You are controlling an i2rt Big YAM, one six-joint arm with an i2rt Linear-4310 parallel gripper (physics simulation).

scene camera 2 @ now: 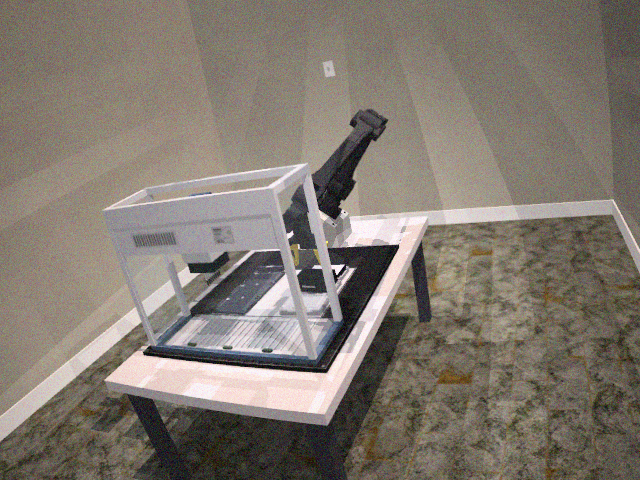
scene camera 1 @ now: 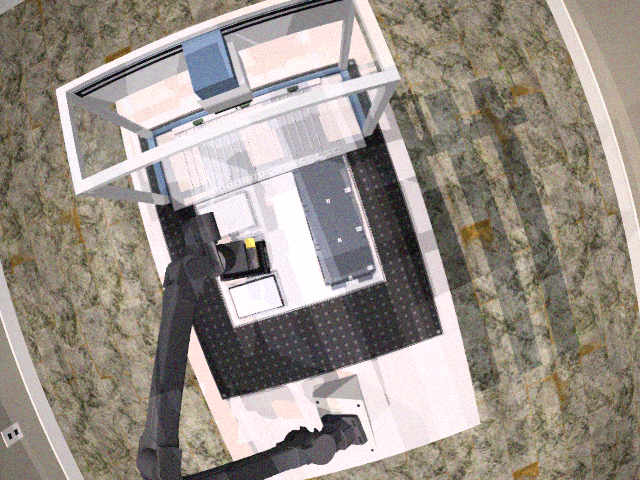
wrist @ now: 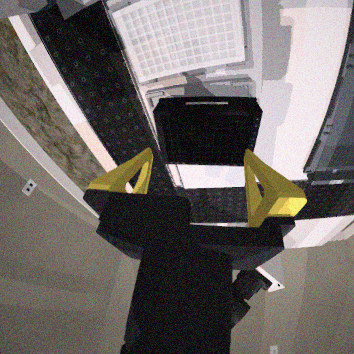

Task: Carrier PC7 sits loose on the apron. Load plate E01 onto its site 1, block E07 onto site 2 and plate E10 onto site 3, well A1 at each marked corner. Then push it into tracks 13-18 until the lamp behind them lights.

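Pixels of known places: gripper, fingertip midpoint: (scene camera 2: 309,265) (wrist: 196,151); arm's base at its link origin: (scene camera 2: 326,208) (scene camera 1: 345,428) (wrist: 255,273).
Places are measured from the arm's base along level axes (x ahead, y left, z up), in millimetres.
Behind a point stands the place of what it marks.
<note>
My gripper (scene camera 2: 310,261) @[x 506, y 105, z -30 mm] (wrist: 196,151) @[x 506, y 105, z -30 mm] is open and empty, its yellow fingers wide apart above the black block (scene camera 1: 262,255) @[x 481, y 43, z -75 mm] (scene camera 2: 312,279) @[x 515, y 108, z -77 mm] (wrist: 207,130) @[x 494, y 96, z -84 mm]; in scene camera 1 the arm hides part of both. A white well plate (scene camera 1: 230,214) @[x 608, y 90, z -106 mm] (scene camera 2: 302,305) (wrist: 185,37) @[x 600, y 101, z -116 mm] lies on the tracks' side of the block. A white plate with a black rim (scene camera 1: 256,296) @[x 388, y 101, z -105 mm] (wrist: 215,175) @[x 382, y 99, z -105 mm] lies on the other side. No labels are readable. The long dark grey carrier (scene camera 1: 330,222) @[x 499, y -142, z -121 mm] (scene camera 2: 248,289) @[x 490, y -163, z -120 mm] lies on the white apron's right in scene camera 1, with no plates on it. Behind it run the grooved tracks (scene camera 1: 258,144) @[x 759, y -37, z -131 mm] (scene camera 2: 258,333).
A white frame (scene camera 1: 232,128) @[x 690, y -44, z 349 mm] (scene camera 2: 191,211) @[x 903, y 8, z 314 mm] spans the tracks, with a blue head unit (scene camera 1: 212,64) @[x 822, y -43, z 328 mm] hanging inside it. Small dark green lamps (scene camera 1: 292,88) @[x 868, y -173, z -109 mm] (scene camera 2: 227,347) stand behind the tracks. A perforated black mat (scene camera 1: 330,335) @[x 220, y -40, z -131 mm] (scene camera 2: 361,273) @[x 375, y 230, z -131 mm] surrounds the apron.
</note>
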